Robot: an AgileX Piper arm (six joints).
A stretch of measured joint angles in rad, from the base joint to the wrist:
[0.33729 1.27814 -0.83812 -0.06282 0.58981 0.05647]
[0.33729 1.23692 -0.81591 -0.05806 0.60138 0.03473]
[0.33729 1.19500 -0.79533 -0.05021 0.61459 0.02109]
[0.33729 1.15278 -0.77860 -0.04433 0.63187 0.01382]
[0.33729 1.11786 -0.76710 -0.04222 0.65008 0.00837]
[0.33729 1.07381 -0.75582 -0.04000 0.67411 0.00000]
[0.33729 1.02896 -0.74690 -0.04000 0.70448 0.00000]
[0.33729 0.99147 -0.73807 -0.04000 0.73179 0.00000]
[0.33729 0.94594 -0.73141 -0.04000 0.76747 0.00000]
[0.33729 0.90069 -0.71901 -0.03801 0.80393 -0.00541]
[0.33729 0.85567 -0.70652 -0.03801 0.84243 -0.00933]
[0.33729 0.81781 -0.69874 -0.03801 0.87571 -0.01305]
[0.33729 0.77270 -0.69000 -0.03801 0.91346 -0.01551]
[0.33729 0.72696 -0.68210 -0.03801 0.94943 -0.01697]
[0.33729 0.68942 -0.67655 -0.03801 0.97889 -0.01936]
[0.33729 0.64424 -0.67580 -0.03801 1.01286 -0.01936]
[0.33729 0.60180 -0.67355 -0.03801 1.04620 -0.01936]
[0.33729 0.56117 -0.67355 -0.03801 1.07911 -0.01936]
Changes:
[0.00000 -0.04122 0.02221 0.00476 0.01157 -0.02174]
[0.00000 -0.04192 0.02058 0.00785 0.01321 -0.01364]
[0.00000 -0.04222 0.01673 0.00588 0.01728 -0.00727]
[0.00000 -0.03492 0.01150 0.00211 0.01821 -0.00545]
[0.00000 -0.04405 0.01128 0.00222 0.02403 -0.00837]
[0.00000 -0.04485 0.00892 0.00000 0.03037 0.00000]
[0.00000 -0.03749 0.00883 0.00000 0.02731 0.00000]
[0.00000 -0.04553 0.00666 0.00000 0.03568 0.00000]
[0.00000 -0.04525 0.01240 0.00199 0.03646 -0.00541]
[0.00000 -0.04502 0.01249 0.00000 0.03850 -0.00392]
[0.00000 -0.03786 0.00778 0.00000 0.03328 -0.00372]
[0.00000 -0.04511 0.00874 0.00000 0.03775 -0.00246]
[0.00000 -0.04574 0.00790 0.00000 0.03597 -0.00146]
[0.00000 -0.03754 0.00555 0.00000 0.02946 -0.00239]
[0.00000 -0.04518 0.00075 0.00000 0.03397 0.00000]
[0.00000 -0.04244 0.00225 0.00000 0.03334 0.00000]
[0.00000 -0.04063 0.00000 0.00000 0.03291 0.00000]

